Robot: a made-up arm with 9 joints.
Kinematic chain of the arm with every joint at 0, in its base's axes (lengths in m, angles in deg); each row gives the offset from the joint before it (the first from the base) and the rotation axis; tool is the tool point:
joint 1: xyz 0 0 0.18 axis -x
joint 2: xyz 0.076 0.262 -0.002 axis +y
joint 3: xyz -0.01 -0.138 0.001 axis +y
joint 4: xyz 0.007 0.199 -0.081 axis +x
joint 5: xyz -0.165 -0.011 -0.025 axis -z
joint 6: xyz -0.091 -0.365 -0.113 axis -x
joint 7: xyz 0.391 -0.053 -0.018 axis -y
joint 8: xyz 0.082 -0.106 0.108 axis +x
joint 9: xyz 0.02 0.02 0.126 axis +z
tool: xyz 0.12 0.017 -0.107
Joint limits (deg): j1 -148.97..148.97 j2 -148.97..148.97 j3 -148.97..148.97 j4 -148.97..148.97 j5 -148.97..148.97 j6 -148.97..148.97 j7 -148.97..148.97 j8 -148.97..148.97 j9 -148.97..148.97
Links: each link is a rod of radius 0.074 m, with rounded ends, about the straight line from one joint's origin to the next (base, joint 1, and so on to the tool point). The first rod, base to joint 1, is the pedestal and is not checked.
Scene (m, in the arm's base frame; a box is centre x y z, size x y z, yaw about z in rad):
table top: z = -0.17
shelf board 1: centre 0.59 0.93 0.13 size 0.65 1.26 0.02 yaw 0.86
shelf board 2: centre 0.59 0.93 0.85 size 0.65 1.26 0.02 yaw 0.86
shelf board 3: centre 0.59 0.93 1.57 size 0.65 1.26 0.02 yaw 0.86
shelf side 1: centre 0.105 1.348 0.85 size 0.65 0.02 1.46 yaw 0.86
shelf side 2: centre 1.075 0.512 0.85 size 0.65 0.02 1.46 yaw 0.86
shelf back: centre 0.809 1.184 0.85 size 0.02 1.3 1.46 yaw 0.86
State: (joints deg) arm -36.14 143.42 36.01 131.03 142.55 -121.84 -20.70 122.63 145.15
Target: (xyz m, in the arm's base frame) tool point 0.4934 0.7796 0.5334
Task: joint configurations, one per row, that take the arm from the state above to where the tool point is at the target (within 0.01 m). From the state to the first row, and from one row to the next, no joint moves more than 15 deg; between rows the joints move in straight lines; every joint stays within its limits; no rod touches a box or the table.
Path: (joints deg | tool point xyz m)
1: -45.31 145.27 48.00 129.64 139.67 -122.57 -20.26 123.53 141.98 | 0.6840 0.6704 0.3684
2: -54.47 147.12 59.98 128.25 136.79 -123.30 -19.82 124.42 138.80 | 0.5981 0.7382 0.4327
3: -63.64 148.97 71.97 126.86 133.92 -124.04 -19.38 125.32 135.63 | 0.4933 0.7796 0.5333

